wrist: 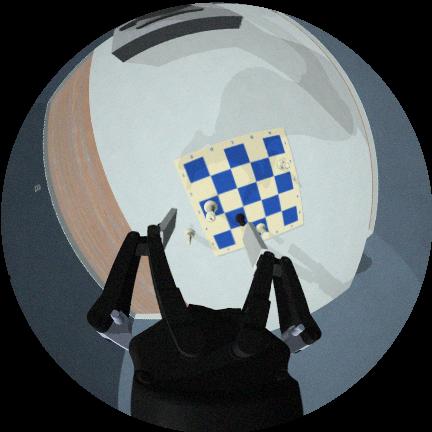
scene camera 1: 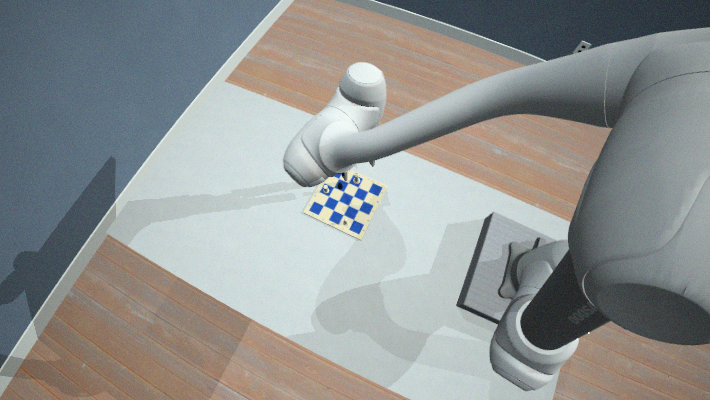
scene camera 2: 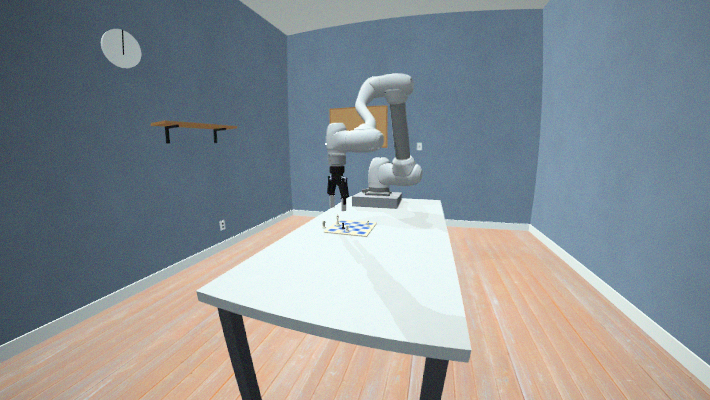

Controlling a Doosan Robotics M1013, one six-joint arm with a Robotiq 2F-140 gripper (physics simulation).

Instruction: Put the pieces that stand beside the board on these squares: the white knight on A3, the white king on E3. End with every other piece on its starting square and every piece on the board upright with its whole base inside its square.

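Frame: origin at the arm's base, x ahead, y left, z up, level; metres.
Seen in the pictures: gripper, between the fingertips: (wrist: 210, 224) (scene camera 1: 357, 170) (scene camera 2: 337, 209); arm's base, origin of its link: (scene camera 2: 378, 194).
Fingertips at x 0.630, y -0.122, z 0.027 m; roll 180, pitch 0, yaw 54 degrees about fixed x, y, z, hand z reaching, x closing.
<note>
Pixels of each thing's top centre, then the offset from my fingertips to it.
- white king, centre of its top: (wrist: 210, 219) (scene camera 1: 357, 172) (scene camera 2: 337, 213) 0.004 m ahead, 0.002 m right, 0.023 m down
- cream board, centre of its top: (wrist: 249, 193) (scene camera 1: 346, 198) (scene camera 2: 351, 226) 0.011 m ahead, 0.075 m left, 0.087 m down
- white knight, centre of its top: (wrist: 187, 242) (scene camera 2: 323, 220) 0.039 m ahead, 0.066 m right, 0.053 m down
- black piece, centre of its top: (wrist: 242, 224) (scene camera 1: 340, 183) (scene camera 2: 343, 222) 0.048 m ahead, 0.041 m left, 0.055 m down
The white king (scene camera 1: 356, 178) (scene camera 2: 337, 220) (wrist: 210, 207) stands upright on E3 of the blue and cream board (scene camera 1: 356, 203) (scene camera 2: 355, 233) (wrist: 242, 174); its base looks inside the square. The white knight (scene camera 2: 324, 225) (wrist: 189, 235) stands upright on the table beside the board's E side, near rows 4 and 5; the arm hides it in scene camera 1. A3 is a bare blue square. My gripper (scene camera 2: 337, 207) (wrist: 210, 224) is open and empty, its fingers raised above the king and pointing down. The arm mostly hides it in scene camera 1.
A black piece (scene camera 1: 340, 185) (scene camera 2: 343, 226) (wrist: 241, 219) stands on D4. A white piece (scene camera 1: 326, 189) (scene camera 2: 347, 228) (wrist: 261, 229) stands on C5, close to the right finger in the wrist view. Another white piece (scene camera 1: 345, 222) (scene camera 2: 367, 222) (wrist: 283, 164) stands on A2, next to A3.
</note>
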